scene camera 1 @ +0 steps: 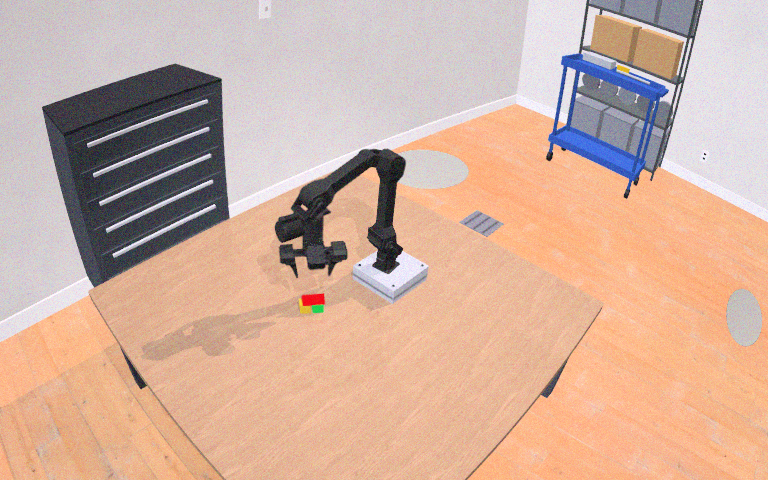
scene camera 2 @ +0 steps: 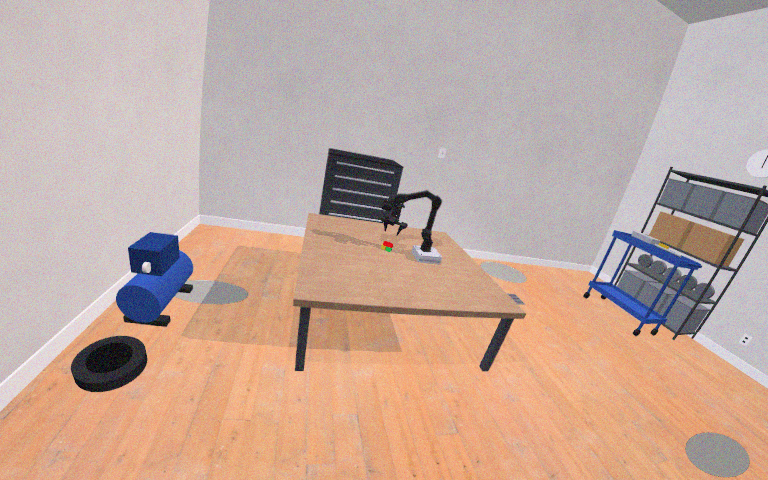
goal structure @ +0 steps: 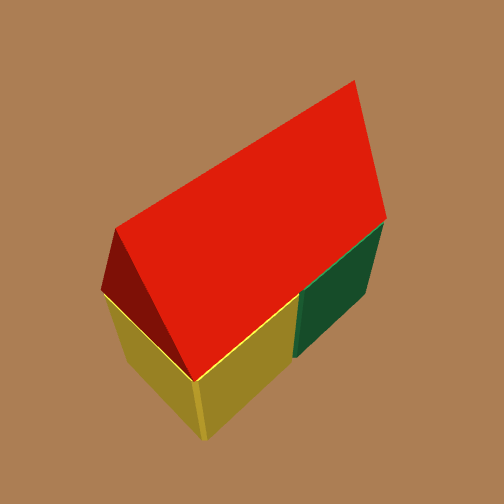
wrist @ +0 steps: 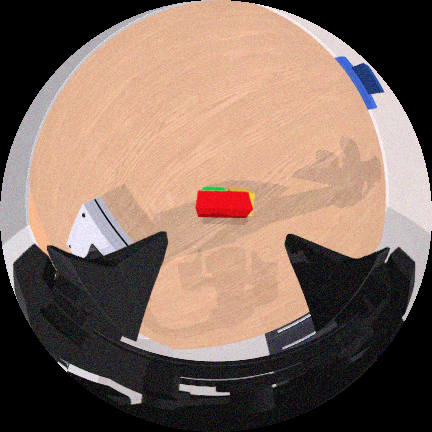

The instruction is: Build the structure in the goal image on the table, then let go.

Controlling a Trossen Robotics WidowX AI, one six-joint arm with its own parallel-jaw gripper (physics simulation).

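Where they show: gripper, fingertip midpoint: [scene camera 1: 312, 276] [scene camera 2: 391, 233] [wrist: 228, 239]; arm's base at its link origin: [scene camera 1: 385, 265] [scene camera 2: 425, 250].
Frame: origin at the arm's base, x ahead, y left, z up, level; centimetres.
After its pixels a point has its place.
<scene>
A red block [scene camera 1: 313, 299] {y -7.5, x 26.4, z -0.7 cm} [scene camera 2: 387, 243] {y -8.0, x 26.6, z -0.4 cm} [wrist: 224, 204] {y -7.9, x 26.2, z 0.1 cm} lies flat across the tops of two blocks standing side by side on the table [scene camera 1: 351, 390] {y 19.8, x 44.1, z -5.5 cm} [scene camera 2: 390, 288] {y 42.7, x 40.8, z -5.6 cm} [wrist: 200, 110] {y 4.5, x 32.7, z -5.5 cm}. One is a yellow block [scene camera 1: 305, 306] {y -8.8, x 28.7, z -2.7 cm} [wrist: 251, 198] {y -10.3, x 29.2, z -2.3 cm}, at the left in the first scene view. The other is a green block [scene camera 1: 317, 309] {y -6.3, x 26.2, z -4.1 cm} [scene camera 2: 388, 249] {y -5.9, x 25.7, z -4.0 cm} [wrist: 213, 189] {y -6.1, x 26.0, z -3.1 cm}, at the right there. In the wrist view the red block hides most of both. My gripper [scene camera 1: 313, 276] {y -8.1, x 25.7, z 7.3 cm} [scene camera 2: 392, 229] {y -8.1, x 25.7, z 7.3 cm} [wrist: 228, 239] {y -8.1, x 25.7, z 7.3 cm} is open and empty. It hangs above the red block, pointing down, apart from it.
The arm's white base [scene camera 1: 390, 278] {y 4.7, x 4.5, z -0.1 cm} [scene camera 2: 426, 254] {y 7.4, x 2.8, z 0.0 cm} [wrist: 95, 225] {y 3.9, x 7.9, z -0.2 cm} stands on the table, to the right of the blocks in both scene views. A dark drawer cabinet [scene camera 1: 147, 169] [scene camera 2: 362, 183] stands behind the table. A blue cart [scene camera 1: 600, 153] [scene camera 2: 628, 302] stands away at the right.
</scene>
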